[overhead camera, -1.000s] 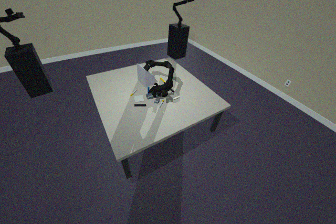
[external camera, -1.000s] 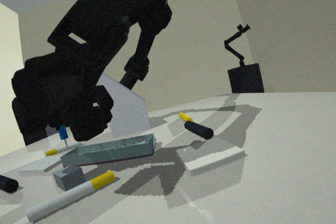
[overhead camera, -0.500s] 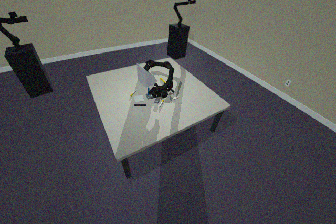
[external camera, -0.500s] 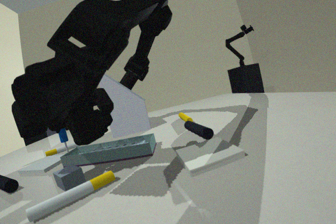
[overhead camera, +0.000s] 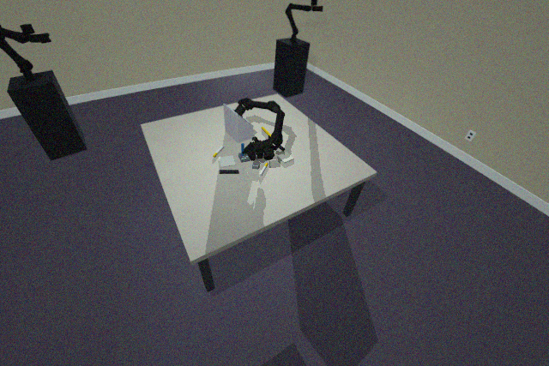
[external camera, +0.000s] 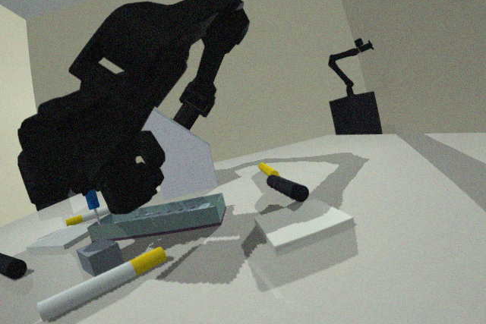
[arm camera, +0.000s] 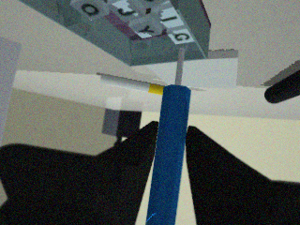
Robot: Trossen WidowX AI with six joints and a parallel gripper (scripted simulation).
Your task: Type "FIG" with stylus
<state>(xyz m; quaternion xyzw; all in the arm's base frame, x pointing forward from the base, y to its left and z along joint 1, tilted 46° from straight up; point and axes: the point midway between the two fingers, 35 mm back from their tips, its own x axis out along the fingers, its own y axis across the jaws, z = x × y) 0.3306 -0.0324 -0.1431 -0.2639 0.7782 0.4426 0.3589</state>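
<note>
My gripper tip is 7 cm to the right of the F key, 7 cm above it and 2 cm past it. Also, from my gripper tip: grey cube 10 cm ahead, 7 cm below, 4 cm to the left; blue stylus 1 cm below.
</note>
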